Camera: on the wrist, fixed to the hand. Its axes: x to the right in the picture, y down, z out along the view.
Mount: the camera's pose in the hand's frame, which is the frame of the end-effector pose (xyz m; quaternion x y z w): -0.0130 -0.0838 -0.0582 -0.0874 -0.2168 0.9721 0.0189
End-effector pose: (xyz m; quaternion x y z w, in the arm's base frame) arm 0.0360 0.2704 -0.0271 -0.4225 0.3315 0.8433 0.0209
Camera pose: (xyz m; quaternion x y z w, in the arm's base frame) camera 0.1114 0.3053 -0.0877 -0.4953 -0.3387 -0.1568 0.7844
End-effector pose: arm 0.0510 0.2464 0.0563 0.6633 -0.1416 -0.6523 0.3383
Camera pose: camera 0.0843 0.3312 0.0086 -0.2961 -0.6638 0.1604 0.6678
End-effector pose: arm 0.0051 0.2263 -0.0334 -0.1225 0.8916 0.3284 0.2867
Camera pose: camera 0.0246 0.1253 -0.0328 -0.9106 -0.0451 -0.3894 0.1312
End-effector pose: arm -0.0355 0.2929 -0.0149 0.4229 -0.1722 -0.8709 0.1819
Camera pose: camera 0.0042 0.3637 -0.0781 -0.3641 -0.3777 0.0536 0.8497
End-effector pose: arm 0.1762 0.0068 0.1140 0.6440 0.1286 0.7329 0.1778
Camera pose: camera 0.1280 0.0793 0.0593 -0.2805 0.7262 -0.0583 0.6249
